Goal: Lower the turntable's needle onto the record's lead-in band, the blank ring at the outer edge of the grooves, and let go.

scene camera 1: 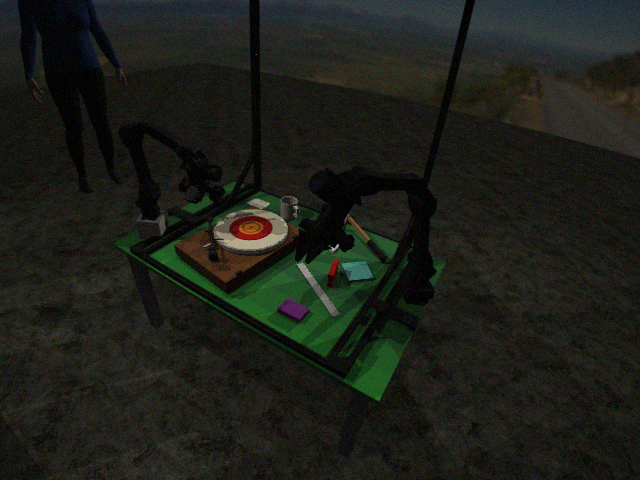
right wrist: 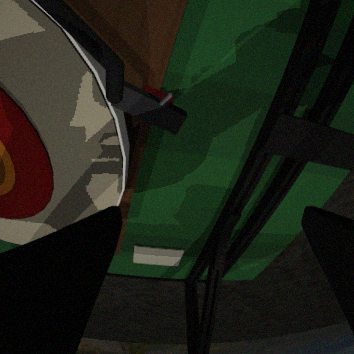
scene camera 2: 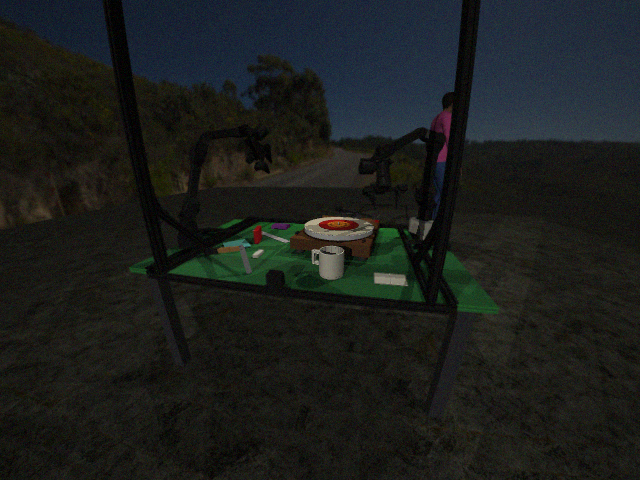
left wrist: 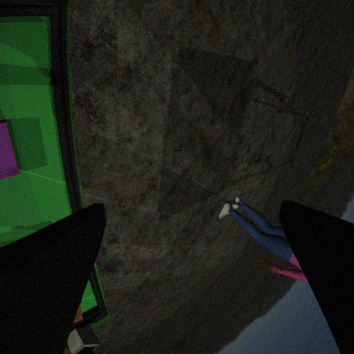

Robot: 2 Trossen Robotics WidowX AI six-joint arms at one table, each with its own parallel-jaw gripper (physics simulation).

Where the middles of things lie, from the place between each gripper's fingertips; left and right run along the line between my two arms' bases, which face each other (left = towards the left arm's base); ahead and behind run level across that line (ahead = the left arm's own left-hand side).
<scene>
My left hand is 440 mm to the left of the tonearm (right wrist: 149,104), 280 mm past it and 210 mm above it. From my left hand the other things lie so: turntable (scene camera 1: 238,259) (370 mm behind, 360 mm to the right, 260 mm below); then white mug (scene camera 2: 331,258) (690 mm behind, 280 mm below, 260 mm to the right).
The tonearm lies 15 cm ahead of my right hand, 10 cm to the left of it and 5 cm below it. Also, from my right hand: turntable 18 cm to the left, 9 cm below, 6 cm ahead; white mug 28 cm to the left, 26 cm behind, 11 cm below.
</scene>
